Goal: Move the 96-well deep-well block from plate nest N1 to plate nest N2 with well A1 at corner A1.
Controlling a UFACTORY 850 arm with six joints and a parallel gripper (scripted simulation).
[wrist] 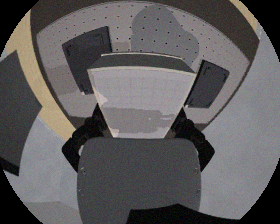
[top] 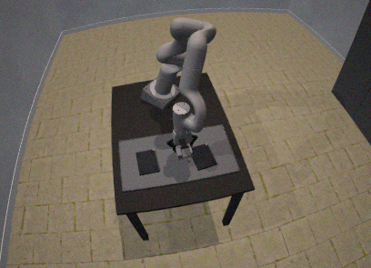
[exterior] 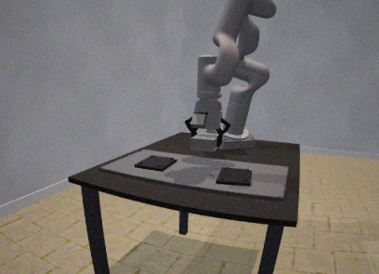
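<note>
The plate nest N2 is 10 mm behind my hand, 210 mm to the right of it and 110 mm below it. Round my hand: plate nest N1: 10 mm ahead, 120 mm to the left, 110 mm below; deep-well block: right at my hand.
</note>
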